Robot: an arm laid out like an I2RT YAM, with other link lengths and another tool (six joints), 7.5 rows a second.
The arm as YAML. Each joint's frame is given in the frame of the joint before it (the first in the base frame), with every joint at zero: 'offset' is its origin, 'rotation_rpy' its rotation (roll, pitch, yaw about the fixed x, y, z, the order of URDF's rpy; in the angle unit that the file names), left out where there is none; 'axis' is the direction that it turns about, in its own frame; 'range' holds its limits. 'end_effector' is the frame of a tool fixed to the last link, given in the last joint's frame.
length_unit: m
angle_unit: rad
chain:
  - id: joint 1
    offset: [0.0, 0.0, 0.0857]
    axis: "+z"
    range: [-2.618, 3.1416]
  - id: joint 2
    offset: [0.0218, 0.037, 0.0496]
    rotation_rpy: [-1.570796, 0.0, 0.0]
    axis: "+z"
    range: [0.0, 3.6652]
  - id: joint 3
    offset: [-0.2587, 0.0, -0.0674]
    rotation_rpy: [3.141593, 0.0, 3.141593]
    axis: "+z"
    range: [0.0, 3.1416]
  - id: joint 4
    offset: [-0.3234, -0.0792, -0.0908]
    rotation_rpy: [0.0, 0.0, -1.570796]
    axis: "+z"
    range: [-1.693, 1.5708]
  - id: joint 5
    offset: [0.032, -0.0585, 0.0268]
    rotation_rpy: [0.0, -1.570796, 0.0]
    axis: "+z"
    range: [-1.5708, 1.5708]
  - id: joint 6
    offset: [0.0, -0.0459, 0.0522]
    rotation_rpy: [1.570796, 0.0, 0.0]
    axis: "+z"
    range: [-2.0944, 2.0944]
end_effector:
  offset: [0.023, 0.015, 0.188]
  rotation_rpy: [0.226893, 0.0, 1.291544]
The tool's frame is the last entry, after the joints.
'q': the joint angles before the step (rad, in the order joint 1, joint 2, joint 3, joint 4, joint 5, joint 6). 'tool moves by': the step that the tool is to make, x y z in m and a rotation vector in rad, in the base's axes. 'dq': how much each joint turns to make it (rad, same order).
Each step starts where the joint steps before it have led.
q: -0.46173 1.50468 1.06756 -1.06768 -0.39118 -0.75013
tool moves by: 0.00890 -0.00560 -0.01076 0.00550 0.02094 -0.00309
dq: 0.00000 0.07211 0.03827 0.01381 0.00457 0.00307
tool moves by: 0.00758 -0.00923 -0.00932 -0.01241 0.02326 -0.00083
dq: 0.00001 0.06602 0.04305 0.00767 0.02149 0.00001
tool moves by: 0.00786 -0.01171 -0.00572 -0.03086 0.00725 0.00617
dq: 0.00000 0.04441 0.03524 0.01381 0.03064 -0.00765
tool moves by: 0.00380 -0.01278 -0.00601 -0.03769 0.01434 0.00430
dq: -0.00154 0.03528 0.02612 0.01077 0.03989 -0.00766
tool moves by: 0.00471 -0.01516 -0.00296 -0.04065 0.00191 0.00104
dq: -0.00767 0.02468 0.02305 0.01531 0.03674 -0.01073
